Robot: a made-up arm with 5 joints.
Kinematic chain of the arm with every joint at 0, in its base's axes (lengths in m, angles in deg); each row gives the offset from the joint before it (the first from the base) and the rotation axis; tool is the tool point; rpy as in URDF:
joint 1: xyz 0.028 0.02 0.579 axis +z
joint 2: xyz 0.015 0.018 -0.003 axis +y
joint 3: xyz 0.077 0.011 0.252 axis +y
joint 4: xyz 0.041 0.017 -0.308 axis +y
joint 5: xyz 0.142 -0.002 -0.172 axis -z
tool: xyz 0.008 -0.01 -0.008 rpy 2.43 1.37 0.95
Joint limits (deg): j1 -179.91..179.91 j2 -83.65..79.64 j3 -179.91..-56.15 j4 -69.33..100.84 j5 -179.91..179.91
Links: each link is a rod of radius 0.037 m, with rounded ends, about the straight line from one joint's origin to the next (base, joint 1, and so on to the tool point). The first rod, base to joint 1, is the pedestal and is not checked.
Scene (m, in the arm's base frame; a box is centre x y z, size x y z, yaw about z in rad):
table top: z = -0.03
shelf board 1: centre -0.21 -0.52 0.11 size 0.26 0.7 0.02 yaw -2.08
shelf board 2: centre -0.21 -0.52 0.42 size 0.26 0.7 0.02 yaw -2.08
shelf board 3: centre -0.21 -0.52 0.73 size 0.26 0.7 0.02 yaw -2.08
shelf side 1: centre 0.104 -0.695 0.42 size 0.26 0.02 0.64 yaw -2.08
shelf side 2: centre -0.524 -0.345 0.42 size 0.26 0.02 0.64 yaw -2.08
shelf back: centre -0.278 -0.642 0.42 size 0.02 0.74 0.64 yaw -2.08
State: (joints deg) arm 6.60 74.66 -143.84 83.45 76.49
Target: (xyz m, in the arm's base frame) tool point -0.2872 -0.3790 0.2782
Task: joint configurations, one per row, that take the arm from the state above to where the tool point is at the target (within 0.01 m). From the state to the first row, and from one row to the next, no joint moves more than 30 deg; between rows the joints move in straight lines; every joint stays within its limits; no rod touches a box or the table.
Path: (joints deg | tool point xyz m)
1: -14.64 65.98 -119.60 76.63 69.05 | 0.6199 -0.1006 0.2399
2: -35.88 57.30 -95.37 69.80 61.61 | 0.4623 -0.2544 0.2050
3: -57.12 48.62 -71.13 62.98 54.17 | 0.2714 -0.2982 0.1891
4: -84.11 42.28 -66.14 65.55 63.93 | 0.0998 -0.3605 0.2203
5: -111.10 35.93 -61.14 68.13 73.68 | -0.0738 -0.3368 0.2502
6: -138.09 29.58 -56.15 70.70 83.43 | -0.2098 -0.2404 0.2782
7: -136.60 37.48 -56.15 41.10 82.01 | -0.2543 -0.2947 0.2332
8: -135.12 45.37 -56.15 11.51 80.60 | -0.2860 -0.3413 0.2217
9: -133.63 53.26 -56.15 -18.09 79.18 | -0.2982 -0.3719 0.2393
10: -132.15 61.15 -56.15 -47.69 77.76 | -0.2872 -0.3790 0.2782

